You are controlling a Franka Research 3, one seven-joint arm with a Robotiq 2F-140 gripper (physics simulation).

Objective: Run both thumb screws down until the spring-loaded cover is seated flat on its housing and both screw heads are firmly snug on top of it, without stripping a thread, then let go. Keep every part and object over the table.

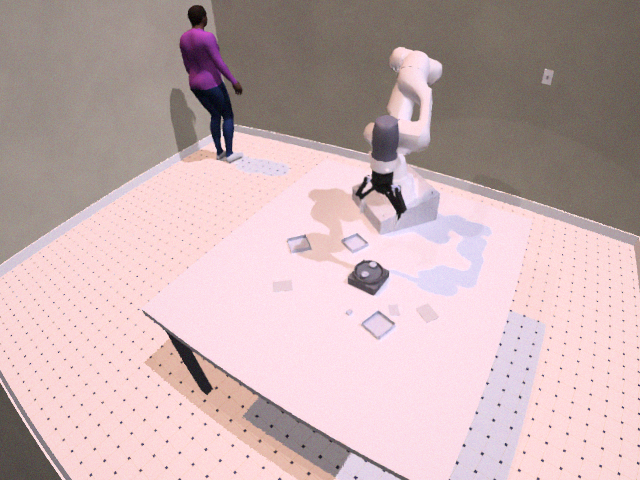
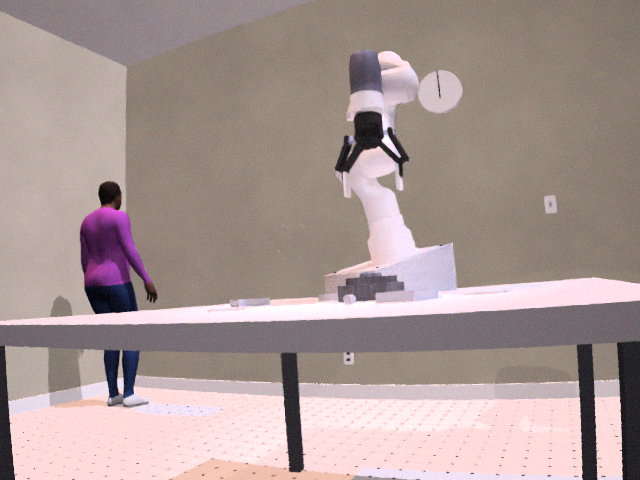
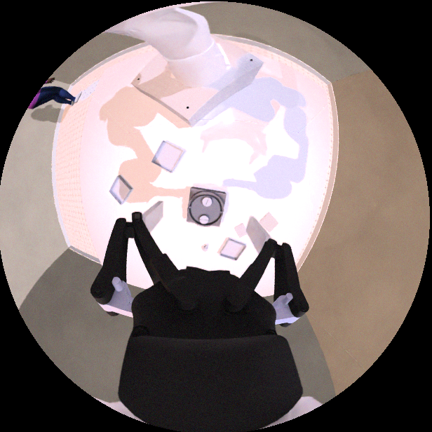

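The dark square housing (image 1: 361, 283) (image 2: 355, 293) (image 3: 192, 220) stands on the table, in front of the arm's base. Its round dark cover (image 1: 378, 270) (image 2: 370, 280) (image 3: 195, 209) lies on top. Two pale thumb screw heads show on it: one screw (image 1: 372, 264) (image 3: 207, 201) nearer the arm's base, the other screw (image 1: 364, 273) (image 3: 204, 219) on the side away from it. I cannot tell whether the cover is flat or how far the screws stand up. My gripper (image 1: 379, 206) (image 2: 373, 190) (image 3: 205, 216) is wide open and empty, high above the table, well clear of the housing.
Shallow square trays (image 1: 301, 251) (image 1: 361, 248) (image 1: 370, 332) lie around the housing. A small pale piece (image 1: 349, 312) (image 2: 349, 298) (image 3: 205, 247) lies near one tray. Thin flat squares (image 1: 282, 285) (image 1: 427, 313) lie on the table. A person (image 1: 204, 62) (image 2: 105, 248) stands beyond the table, by the wall.
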